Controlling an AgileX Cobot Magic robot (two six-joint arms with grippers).
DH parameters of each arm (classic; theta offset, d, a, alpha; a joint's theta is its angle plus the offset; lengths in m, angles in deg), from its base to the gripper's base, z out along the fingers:
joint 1: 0 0.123 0 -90
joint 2: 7.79 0 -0.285 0
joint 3: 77.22 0 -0.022 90
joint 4: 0 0.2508 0 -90
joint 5: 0 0 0.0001 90
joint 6: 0 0.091 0 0
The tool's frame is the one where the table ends.
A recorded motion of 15 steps. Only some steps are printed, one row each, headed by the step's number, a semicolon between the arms.
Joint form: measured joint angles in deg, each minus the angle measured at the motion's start. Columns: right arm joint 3, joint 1, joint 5, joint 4, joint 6, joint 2; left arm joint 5, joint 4, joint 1, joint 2, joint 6, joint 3.
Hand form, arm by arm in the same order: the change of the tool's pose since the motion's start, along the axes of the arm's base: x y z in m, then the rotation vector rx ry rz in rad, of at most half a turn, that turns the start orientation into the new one. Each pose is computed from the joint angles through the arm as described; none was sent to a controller.
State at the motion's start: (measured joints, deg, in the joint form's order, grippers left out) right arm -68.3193 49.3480 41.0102 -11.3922 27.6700 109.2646; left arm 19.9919 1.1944 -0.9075 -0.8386 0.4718 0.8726
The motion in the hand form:
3: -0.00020 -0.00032 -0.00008 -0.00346 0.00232 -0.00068; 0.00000 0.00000 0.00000 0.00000 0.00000 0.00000
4: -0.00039 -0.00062 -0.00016 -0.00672 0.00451 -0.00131; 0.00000 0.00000 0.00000 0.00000 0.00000 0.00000
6: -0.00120 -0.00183 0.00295 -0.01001 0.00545 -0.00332; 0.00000 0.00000 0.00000 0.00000 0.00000 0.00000
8: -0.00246 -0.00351 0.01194 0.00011 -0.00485 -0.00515; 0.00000 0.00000 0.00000 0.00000 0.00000 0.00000
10: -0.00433 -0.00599 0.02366 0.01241 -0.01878 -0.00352; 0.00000 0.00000 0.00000 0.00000 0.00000 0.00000
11: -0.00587 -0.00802 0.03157 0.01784 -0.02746 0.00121; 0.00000 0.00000 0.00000 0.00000 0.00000 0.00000
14: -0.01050 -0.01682 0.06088 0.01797 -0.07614 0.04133; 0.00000 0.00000 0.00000 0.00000 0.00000 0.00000
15: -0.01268 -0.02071 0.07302 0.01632 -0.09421 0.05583; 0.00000 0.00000 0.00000 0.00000 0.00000 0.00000
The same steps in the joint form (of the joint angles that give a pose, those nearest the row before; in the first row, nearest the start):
3: 0.00 0.00 0.24 0.00 0.00 0.00; 0.00 0.00 0.00 0.00 0.00 0.00
4: 0.00 0.00 0.47 0.00 0.00 0.00; 0.00 0.00 0.00 0.00 0.00 0.00
6: 0.00 0.00 1.19 0.00 0.00 -0.52; 0.00 0.00 0.00 0.00 0.00 0.00
8: 0.00 0.00 1.82 0.00 0.00 -1.97; 0.00 0.00 0.00 0.00 0.00 0.00
10: 0.00 0.00 2.66 0.00 -0.24 -3.88; 0.00 0.00 0.00 0.00 0.00 0.00
11: 0.00 0.00 3.37 0.00 -0.65 -5.19; 0.00 0.00 0.00 0.00 0.00 0.00
14: -0.40 0.00 6.30 -1.38 -2.93 -9.82; 0.00 0.00 0.00 0.00 0.00 0.00
15: -0.77 0.00 7.77 -1.84 -3.92 -11.64; 0.00 0.00 0.00 0.00 0.00 0.00

